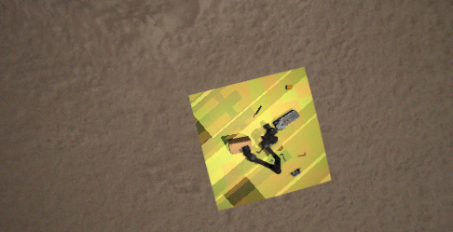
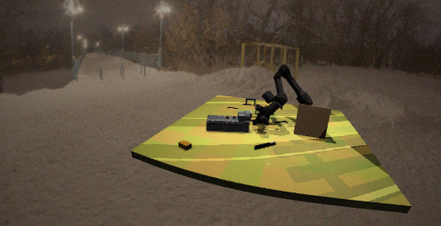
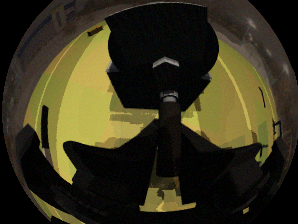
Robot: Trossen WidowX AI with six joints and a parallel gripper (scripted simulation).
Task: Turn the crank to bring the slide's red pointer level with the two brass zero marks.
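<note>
My gripper tip is 2 cm past the crank handle and 3 cm below it. The rest, counted from my gripper tip: black stick 10 cm behind, 21 cm to the left, 3 cm below; red pointer 12 cm ahead, 3 cm to the left, 5 cm above; grey block 7 cm behind, 13 cm to the right.
</note>
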